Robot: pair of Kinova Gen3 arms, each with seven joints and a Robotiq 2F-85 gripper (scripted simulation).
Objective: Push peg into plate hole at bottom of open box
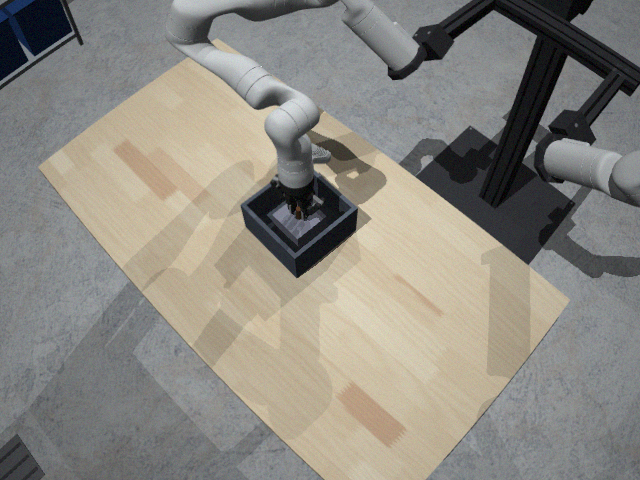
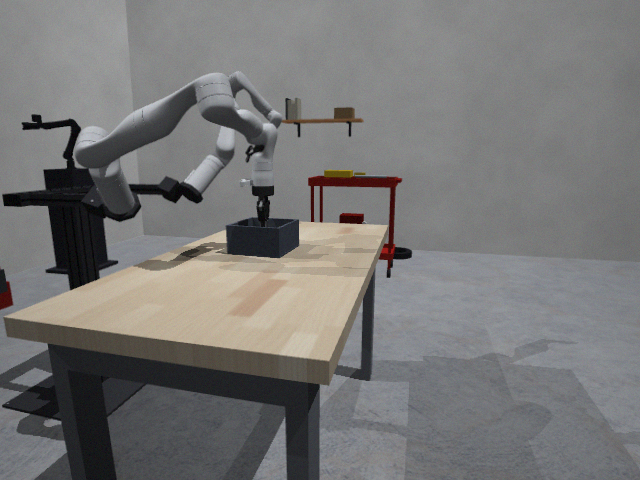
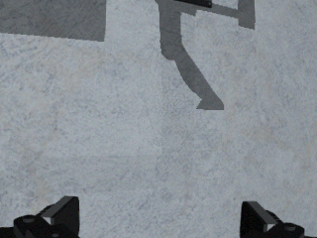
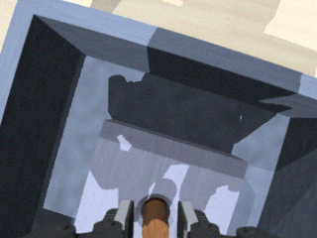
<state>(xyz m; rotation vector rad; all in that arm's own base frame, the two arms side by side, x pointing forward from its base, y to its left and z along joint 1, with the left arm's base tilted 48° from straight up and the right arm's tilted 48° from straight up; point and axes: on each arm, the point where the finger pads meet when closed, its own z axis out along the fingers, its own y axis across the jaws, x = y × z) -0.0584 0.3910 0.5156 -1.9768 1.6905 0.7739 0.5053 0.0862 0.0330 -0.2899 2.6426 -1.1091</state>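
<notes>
Now: right hand 40 mm above the brown peg. Round my right hand: dark box 60 mm below; grey plate 40 mm below.
</notes>
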